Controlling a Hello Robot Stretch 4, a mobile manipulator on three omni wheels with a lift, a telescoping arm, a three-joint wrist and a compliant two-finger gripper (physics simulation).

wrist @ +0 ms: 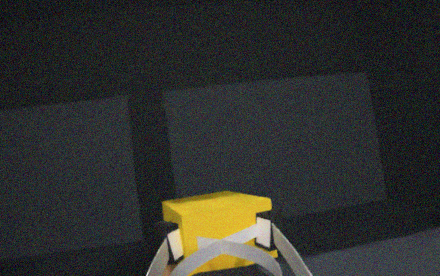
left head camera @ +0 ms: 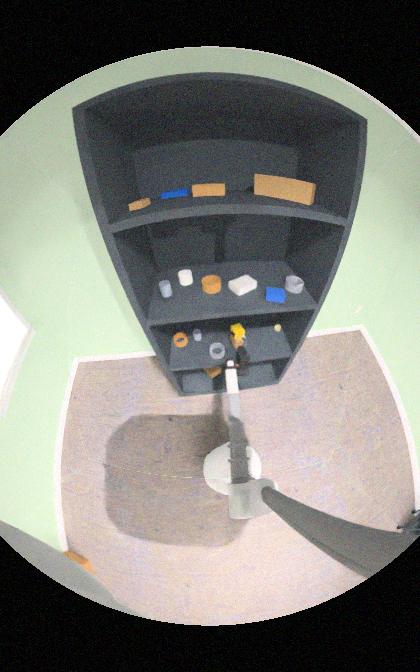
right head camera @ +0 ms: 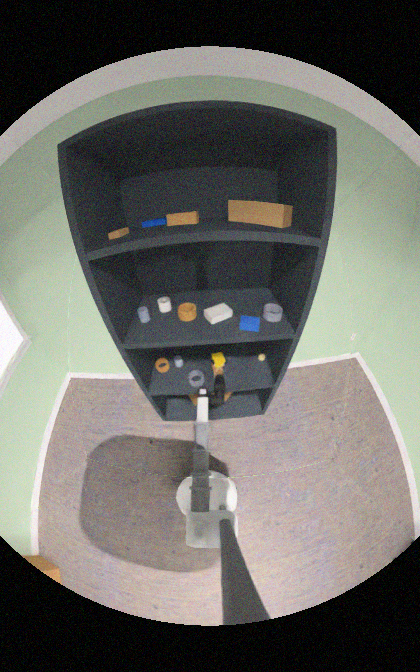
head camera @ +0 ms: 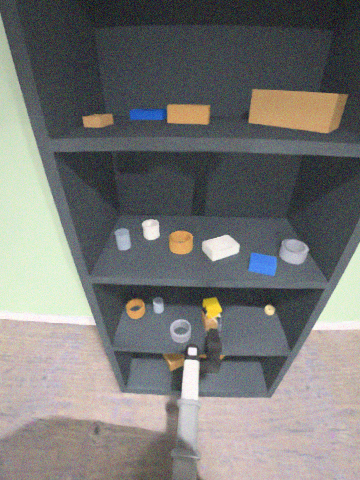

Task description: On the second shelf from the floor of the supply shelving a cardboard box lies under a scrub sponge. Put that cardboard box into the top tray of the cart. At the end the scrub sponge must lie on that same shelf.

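Frame: origin at the robot's base, x ahead, y left, z up, level; metres.
Where they show: gripper, fingertip midpoint: [wrist: 218,221] [head camera: 213,306].
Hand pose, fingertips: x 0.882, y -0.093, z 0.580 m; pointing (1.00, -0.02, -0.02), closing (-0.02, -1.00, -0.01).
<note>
Things, the pixels of their centre, and the offset from my fingertips.
- yellow scrub sponge, body centre: [wrist: 212,226] [head camera: 211,307] dy +0.006, dx -0.006, dz -0.002 m
- orange ring, body centre: [head camera: 135,308] dy +0.406, dx -0.011, dz -0.049 m
- small grey-blue cup, body centre: [head camera: 158,305] dy +0.286, dx +0.014, dz -0.039 m
- small beige roll, body centre: [head camera: 269,309] dy -0.313, dx +0.053, dz -0.061 m
The yellow scrub sponge [head camera: 212,305] [left head camera: 238,330] [right head camera: 218,358] [wrist: 215,212] is on the second shelf level [head camera: 252,334], squeezed in at its sides by the fingertips in the wrist view. My gripper [head camera: 212,315] [wrist: 218,221] is shut on it. The cardboard box [head camera: 209,324] [left head camera: 237,343] shows in part below the sponge, in front of it in the head view; the fingers and wrist hide the rest. Whether the sponge still touches the box I cannot tell. The cart cannot be made out for certain in these views.
On the same shelf stand an orange ring [head camera: 135,309], a small grey-blue cup [head camera: 158,305] and a grey ring [head camera: 180,331] left of the gripper, and a small beige roll [head camera: 270,310] to the right. The shelf above [head camera: 165,277] overhangs. A cardboard box [head camera: 174,361] lies on the bottom level.
</note>
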